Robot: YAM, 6 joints.
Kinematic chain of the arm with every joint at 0, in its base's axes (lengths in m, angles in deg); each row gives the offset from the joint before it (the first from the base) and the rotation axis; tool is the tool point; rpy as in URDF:
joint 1: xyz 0 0 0.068 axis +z
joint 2: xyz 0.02 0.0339 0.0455 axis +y
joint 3: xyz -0.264 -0.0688 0 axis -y
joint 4: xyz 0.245 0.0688 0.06 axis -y
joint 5: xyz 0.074 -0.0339 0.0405 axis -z
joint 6: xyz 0.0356 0 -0.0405 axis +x
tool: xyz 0 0 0 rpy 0 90 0
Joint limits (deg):
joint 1: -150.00..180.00
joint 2: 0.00..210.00
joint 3: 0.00..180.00
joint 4: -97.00..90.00
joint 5: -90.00..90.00
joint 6: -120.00..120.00
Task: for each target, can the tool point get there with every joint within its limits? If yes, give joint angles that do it. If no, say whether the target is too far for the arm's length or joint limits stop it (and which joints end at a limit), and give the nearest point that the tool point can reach.
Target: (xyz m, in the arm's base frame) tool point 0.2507 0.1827 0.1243
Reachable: yes | joints 33.27 112.74 67.87 -60.51 -25.39 -54.12
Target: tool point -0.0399 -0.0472 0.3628
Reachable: yes | joints -106.23 35.34 64.15 -77.06 44.80 52.23
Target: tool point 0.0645 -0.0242 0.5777
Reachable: yes | joints 9.42 57.49 83.03 73.90 75.46 31.51
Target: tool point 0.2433 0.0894 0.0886
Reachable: yes | joints 20.33 101.46 18.07 57.91 1.09 -24.83
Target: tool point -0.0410 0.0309 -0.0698
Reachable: yes | joints 1.73 194.20 26.26 -6.49 -64.53 81.66
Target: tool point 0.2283 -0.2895 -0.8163
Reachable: no: too far | nearest point 0.1873 -0.2375 -0.3763 | short by 0.445 m
